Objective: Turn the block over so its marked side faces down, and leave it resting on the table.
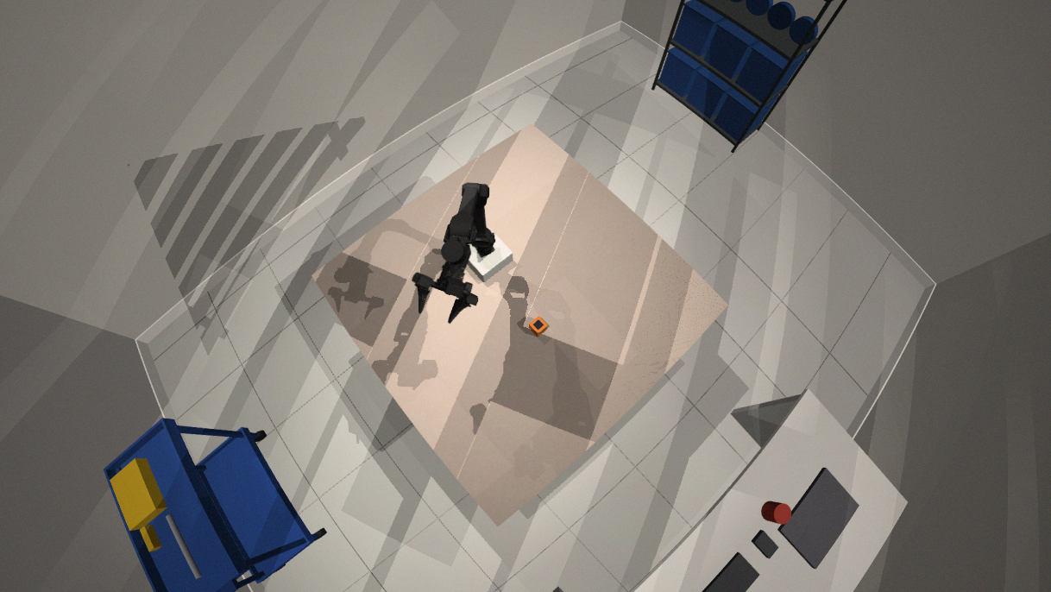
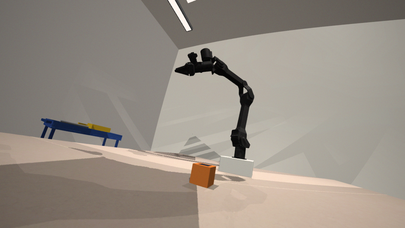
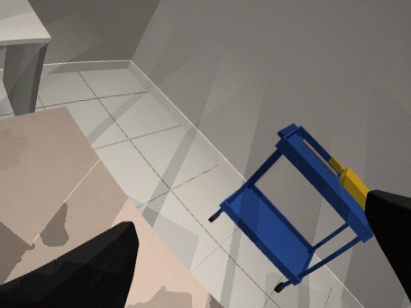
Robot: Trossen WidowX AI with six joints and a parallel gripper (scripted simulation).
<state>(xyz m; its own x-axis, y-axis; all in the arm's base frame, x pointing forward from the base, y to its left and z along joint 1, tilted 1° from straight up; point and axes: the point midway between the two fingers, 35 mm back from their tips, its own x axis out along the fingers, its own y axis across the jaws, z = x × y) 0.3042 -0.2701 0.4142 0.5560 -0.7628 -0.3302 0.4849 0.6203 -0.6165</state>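
The orange block lies 44 cm below my gripper tip, 32 cm to the left of it and 6 cm ahead of it.
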